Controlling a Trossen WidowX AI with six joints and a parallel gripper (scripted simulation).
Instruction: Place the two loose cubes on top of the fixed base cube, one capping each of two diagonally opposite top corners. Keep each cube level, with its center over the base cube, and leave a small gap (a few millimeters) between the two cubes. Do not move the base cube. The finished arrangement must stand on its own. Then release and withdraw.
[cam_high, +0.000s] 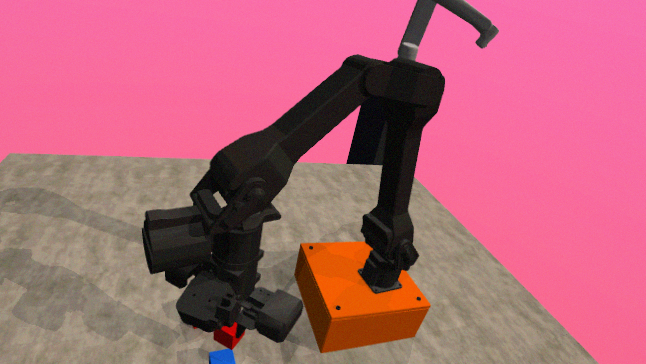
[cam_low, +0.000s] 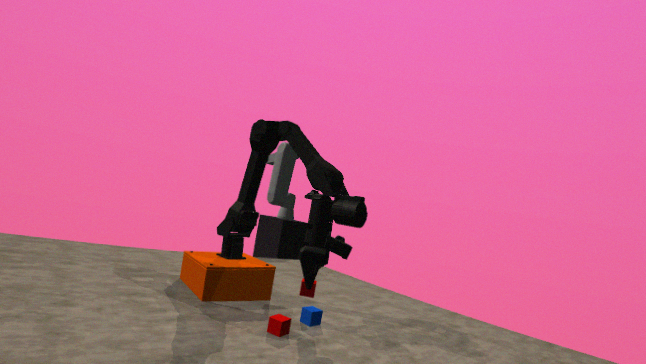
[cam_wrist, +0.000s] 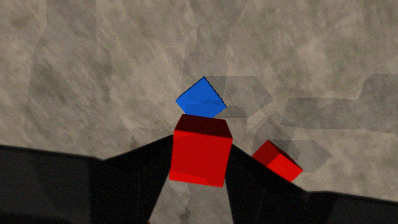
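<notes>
My gripper tip is 70 mm above the blue cube, 10 mm to the right of it and 10 mm short of it.
</notes>
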